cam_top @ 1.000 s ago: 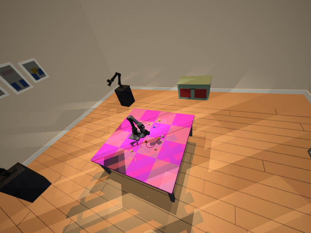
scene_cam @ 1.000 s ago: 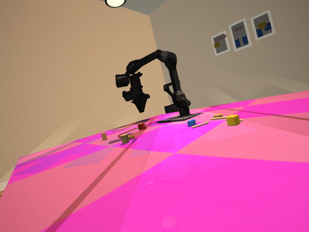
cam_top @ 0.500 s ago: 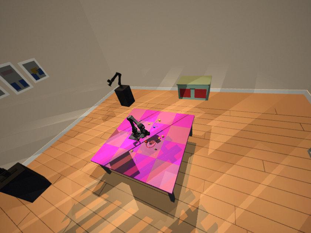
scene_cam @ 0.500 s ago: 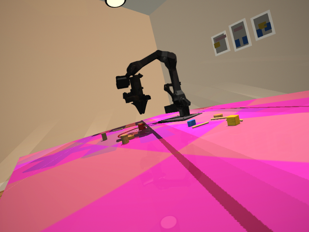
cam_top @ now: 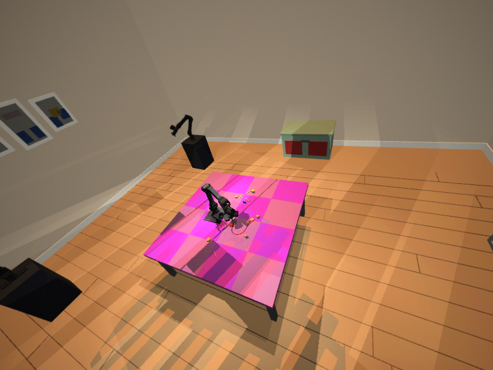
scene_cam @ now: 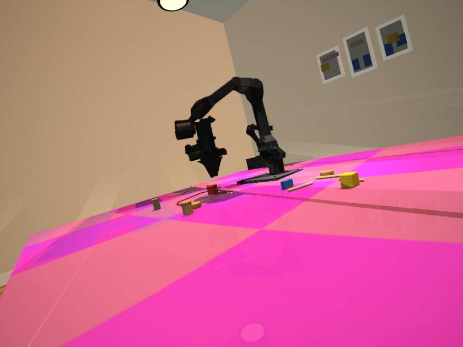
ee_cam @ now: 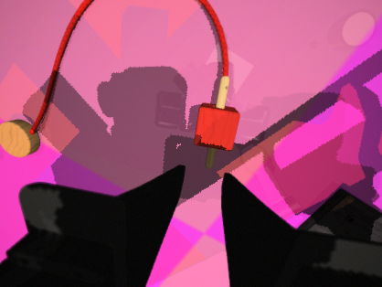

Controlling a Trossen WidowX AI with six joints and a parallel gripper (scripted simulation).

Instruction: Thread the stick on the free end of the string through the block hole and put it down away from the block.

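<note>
Right now my gripper tip is 50 mm above the red block, 20 mm to the left of it and 10 mm short of it. Round my gripper tip: thin wooden stick 50 mm below, 40 mm to the right, 10 mm ahead; round wooden button 170 mm ahead, 110 mm to the left, 50 mm below; tan block 210 mm ahead, 90 mm to the right, 40 mm below.
</note>
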